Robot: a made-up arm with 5 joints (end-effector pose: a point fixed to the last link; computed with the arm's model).
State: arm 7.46 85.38 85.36 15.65 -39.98
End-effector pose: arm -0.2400 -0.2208 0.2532 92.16 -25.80 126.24
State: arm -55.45 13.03 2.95 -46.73 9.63
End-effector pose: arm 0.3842 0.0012 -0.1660 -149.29 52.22 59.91
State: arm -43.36 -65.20 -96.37 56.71 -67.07
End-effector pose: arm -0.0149 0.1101 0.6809 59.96 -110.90 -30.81
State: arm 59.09 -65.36 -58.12 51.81 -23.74
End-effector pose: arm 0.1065 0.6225 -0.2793 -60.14 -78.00 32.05
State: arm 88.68 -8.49 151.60 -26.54 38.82
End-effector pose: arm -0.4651 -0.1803 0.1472 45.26 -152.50 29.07
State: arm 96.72 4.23 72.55 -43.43 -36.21
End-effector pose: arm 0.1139 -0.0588 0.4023 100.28 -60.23 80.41
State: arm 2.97 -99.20 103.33 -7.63 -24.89
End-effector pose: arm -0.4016 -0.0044 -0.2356 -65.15 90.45 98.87
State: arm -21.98 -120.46 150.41 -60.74 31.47
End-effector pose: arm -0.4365 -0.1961 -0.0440 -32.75 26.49 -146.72
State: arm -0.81 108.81 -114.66 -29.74 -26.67
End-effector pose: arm 0.3317 -0.2031 -0.5302 64.85 27.51 -52.44
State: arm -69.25 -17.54 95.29 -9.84 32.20
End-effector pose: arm -0.2848 0.2319 -0.3216 -72.83 63.93 107.80
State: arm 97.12 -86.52 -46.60 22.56 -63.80
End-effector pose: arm 0.0859 0.3722 -0.4616 -76.94 -27.31 73.54
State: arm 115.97 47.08 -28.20 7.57 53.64
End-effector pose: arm 0.5116 0.0777 -0.1886 -34.06 44.15 14.87
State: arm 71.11 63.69 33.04 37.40 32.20
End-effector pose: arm 0.2616 0.2618 0.3377 31.07 28.01 60.35
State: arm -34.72 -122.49 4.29 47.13 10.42
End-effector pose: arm 0.3534 0.4046 0.1943 -14.62 3.66 -5.55
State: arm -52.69 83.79 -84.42 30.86 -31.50
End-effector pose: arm 0.5141 0.3832 -0.4345 -131.14 -82.72 36.35
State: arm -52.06 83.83 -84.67 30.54 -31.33
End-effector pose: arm 0.5119 0.3808 -0.4385 -131.81 -83.08 37.10
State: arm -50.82 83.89 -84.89 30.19 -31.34
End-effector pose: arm 0.5088 0.3746 -0.4457 -132.74 -83.49 38.52
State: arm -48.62 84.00 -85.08 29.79 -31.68
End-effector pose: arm 0.5044 0.3622 -0.4577 -134.08 -83.94 41.05
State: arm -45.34 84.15 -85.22 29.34 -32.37
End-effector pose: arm 0.4986 0.3422 -0.4741 -135.86 -84.39 44.81
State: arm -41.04 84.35 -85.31 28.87 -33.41
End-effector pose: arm 0.4921 0.3140 -0.4935 -138.01 -84.72 49.77
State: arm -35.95 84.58 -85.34 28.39 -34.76
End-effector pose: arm 0.4856 0.2784 -0.5133 -140.43 -84.79 55.69
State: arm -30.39 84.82 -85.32 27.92 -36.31
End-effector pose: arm 0.4799 0.2374 -0.5308 -142.97 -84.53 62.19
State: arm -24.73 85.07 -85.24 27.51 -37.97
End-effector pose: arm 0.4756 0.1938 -0.5441 143.10 82.52 -67.70
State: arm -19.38 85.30 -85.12 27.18 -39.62
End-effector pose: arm 0.4730 0.1515 -0.5523 139.29 78.17 -70.81
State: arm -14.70 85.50 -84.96 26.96 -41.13
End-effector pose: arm 0.4720 0.1140 -0.5558 136.04 74.32 -73.24
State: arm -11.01 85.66 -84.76 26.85 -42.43
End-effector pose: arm 0.4723 0.0842 -0.5560 133.62 71.23 -75.01
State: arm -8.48 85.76 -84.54 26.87 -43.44
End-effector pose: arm 0.4732 0.0639 -0.5546 132.11 69.12 -76.20
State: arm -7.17 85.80 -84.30 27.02 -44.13
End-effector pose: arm 0.4743 0.0535 -0.5529 131.55 68.05 -76.89
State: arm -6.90 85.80 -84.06 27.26 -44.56
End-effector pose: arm 0.4755 0.0513 -0.5517 131.78 67.84 -77.22
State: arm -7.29 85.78 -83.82 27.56 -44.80
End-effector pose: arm 0.4766 0.0543 -0.5508 132.50 68.20 -77.31
